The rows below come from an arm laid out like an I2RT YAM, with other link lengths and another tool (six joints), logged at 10 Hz.
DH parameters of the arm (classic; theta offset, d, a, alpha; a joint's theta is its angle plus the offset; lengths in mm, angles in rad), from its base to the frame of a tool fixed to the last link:
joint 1: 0 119.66 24.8 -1.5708
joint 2: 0 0 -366.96 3.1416
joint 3: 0.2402 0 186.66 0
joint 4: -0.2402 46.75 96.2 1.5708
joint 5: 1.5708 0.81 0 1.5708
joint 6: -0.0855 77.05 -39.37 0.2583
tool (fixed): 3.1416 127.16 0 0
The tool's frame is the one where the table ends.
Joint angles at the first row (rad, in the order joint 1, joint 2, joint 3, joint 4, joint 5, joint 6):
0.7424 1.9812 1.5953 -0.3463 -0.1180 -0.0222
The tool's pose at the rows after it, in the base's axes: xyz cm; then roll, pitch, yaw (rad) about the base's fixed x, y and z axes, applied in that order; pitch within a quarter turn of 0, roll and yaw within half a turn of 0:
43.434 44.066 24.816 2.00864 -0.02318 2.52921
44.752 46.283 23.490 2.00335 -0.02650 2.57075
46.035 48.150 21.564 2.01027 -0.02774 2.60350
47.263 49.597 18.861 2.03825 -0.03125 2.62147
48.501 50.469 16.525 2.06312 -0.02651 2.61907
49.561 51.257 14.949 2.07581 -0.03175 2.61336
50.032 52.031 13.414 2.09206 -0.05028 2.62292
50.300 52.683 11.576 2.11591 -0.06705 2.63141
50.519 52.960 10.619 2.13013 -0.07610 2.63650
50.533 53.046 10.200 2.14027 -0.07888 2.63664
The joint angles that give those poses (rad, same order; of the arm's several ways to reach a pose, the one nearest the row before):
0.7417 2.0678 1.6750 -0.3170 -0.1805 -0.0373
0.7424 2.1546 1.7731 -0.3286 -0.2142 -0.0609
0.7424 2.2429 1.8711 -0.3503 -0.2387 -0.0836
0.7424 2.3344 1.9733 -0.3928 -0.2493 -0.1004
0.7418 2.4077 2.0575 -0.4280 -0.2402 -0.1086
0.7405 2.4697 2.1429 -0.4642 -0.2381 -0.1047
0.7398 2.5295 2.2322 -0.5145 -0.2549 -0.1037
0.7409 2.5905 2.3213 -0.5707 -0.2672 -0.1044
0.7396 2.6295 2.3908 -0.6183 -0.2751 -0.1074
0.7404 2.6453 2.4230 -0.6452 -0.2747 -0.1079

